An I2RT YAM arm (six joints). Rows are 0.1 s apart.
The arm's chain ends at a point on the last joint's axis. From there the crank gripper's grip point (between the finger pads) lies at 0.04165 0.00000 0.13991 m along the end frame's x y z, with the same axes.
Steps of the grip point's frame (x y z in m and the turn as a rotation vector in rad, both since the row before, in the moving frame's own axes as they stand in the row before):
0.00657 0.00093 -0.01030 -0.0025 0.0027 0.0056
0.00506 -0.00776 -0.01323 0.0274 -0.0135 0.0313
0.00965 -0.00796 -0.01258 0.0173 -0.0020 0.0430
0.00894 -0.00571 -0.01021 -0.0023 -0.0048 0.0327
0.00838 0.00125 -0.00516 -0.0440 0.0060 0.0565
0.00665 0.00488 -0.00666 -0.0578 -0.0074 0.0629
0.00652 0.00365 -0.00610 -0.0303 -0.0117 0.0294
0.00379 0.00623 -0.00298 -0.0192 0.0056 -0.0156
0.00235 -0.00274 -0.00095 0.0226 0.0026 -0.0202
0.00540 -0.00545 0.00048 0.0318 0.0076 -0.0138
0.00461 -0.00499 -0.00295 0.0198 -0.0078 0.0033
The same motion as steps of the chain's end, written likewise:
0.00619 0.00035 -0.01019 -0.0025 0.0027 0.0056
0.00691 -0.00519 -0.01374 0.0274 -0.0135 0.0313
0.00992 -0.00732 -0.01266 0.0173 -0.0020 0.0430
0.00964 -0.00738 -0.01041 -0.0023 -0.0048 0.0327
0.00778 -0.00727 -0.00472 -0.0440 0.0060 0.0565
0.00802 -0.00579 -0.00665 -0.0578 -0.0074 0.0629
0.00824 -0.00180 -0.00649 -0.0303 -0.0117 0.0294
0.00299 0.00420 -0.00273 -0.0192 0.0056 -0.0156
0.00203 0.00127 -0.00080 0.0226 0.0026 -0.0202
0.00437 -0.00042 0.00088 0.0318 0.0076 -0.0138
0.00570 -0.00235 -0.00324 0.0198 -0.0078 0.0033

